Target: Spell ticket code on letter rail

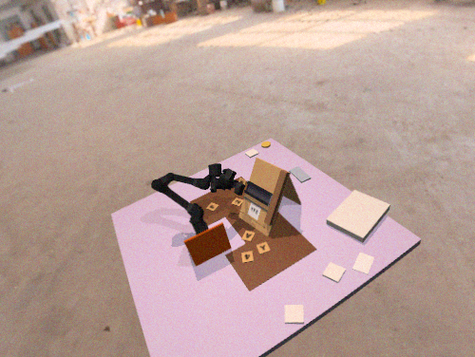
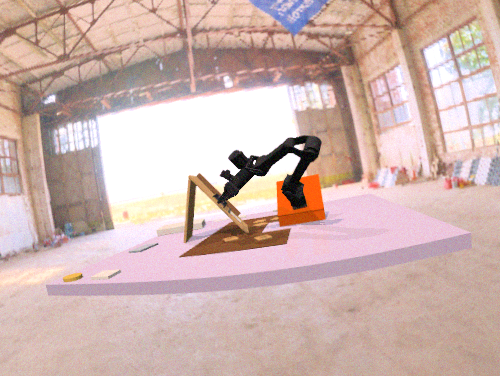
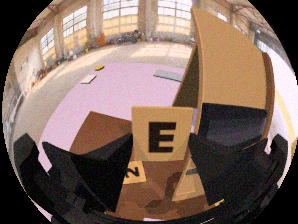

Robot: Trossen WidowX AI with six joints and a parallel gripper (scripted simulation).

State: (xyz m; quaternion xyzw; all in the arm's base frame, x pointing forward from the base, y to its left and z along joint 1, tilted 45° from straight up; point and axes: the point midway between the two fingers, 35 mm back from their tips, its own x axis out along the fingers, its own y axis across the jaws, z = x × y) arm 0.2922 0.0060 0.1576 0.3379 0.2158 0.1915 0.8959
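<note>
The white ticket lies 15 cm to the right of my gripper tip, 8 cm below it and 2 cm behind it. Also, from my gripper tip: cream slab (49 cm to the right, 40 cm ahead, 14 cm below); brown mat (15 cm below, 13 cm to the right, 12 cm behind); grey plate (40 cm ahead, 15 cm below).
</note>
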